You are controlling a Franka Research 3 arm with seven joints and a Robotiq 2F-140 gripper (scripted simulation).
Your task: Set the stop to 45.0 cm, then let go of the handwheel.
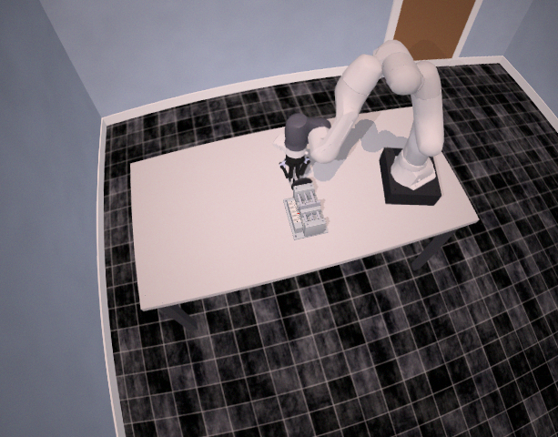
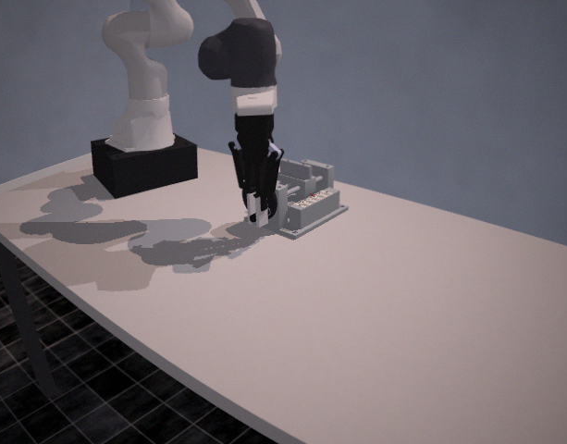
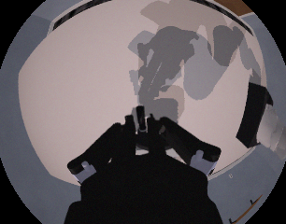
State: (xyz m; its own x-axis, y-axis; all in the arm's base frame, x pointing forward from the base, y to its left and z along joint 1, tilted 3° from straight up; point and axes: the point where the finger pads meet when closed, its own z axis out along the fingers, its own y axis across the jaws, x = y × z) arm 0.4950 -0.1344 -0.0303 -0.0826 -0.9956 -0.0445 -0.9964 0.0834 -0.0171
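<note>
My gripper is now 10 mm past the black handwheel, 20 mm to the right of it and 10 mm above it. The rest, counted from my hand: grey stop fixture 160 mm to the left, 20 mm above.
</note>
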